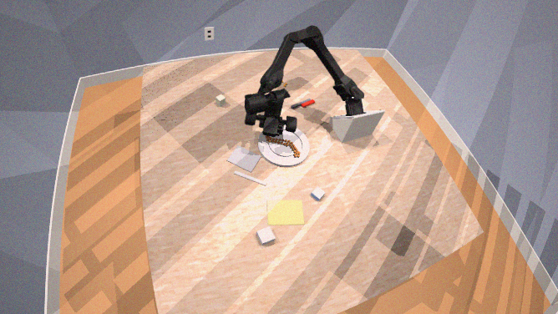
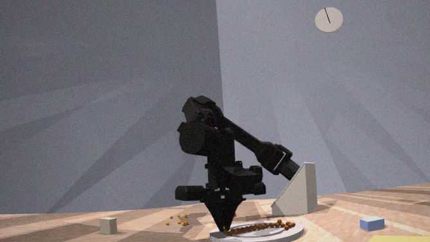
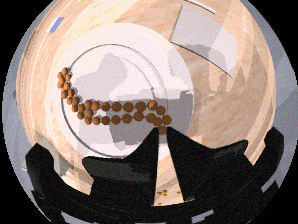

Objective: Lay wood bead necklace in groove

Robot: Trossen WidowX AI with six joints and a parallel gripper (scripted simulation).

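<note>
Now: gripper tip 12 cm short of the grey sheet, 7 cm to the right of it and 1 cm above it. The rest, counted from my gripper tip: stick: 12 cm ahead, 16 cm to the left, 1 cm below; red-tipped tool: 23 cm behind, 15 cm to the right, 1 cm below; beige cube: 14 cm ahead, 23 cm to the right.
</note>
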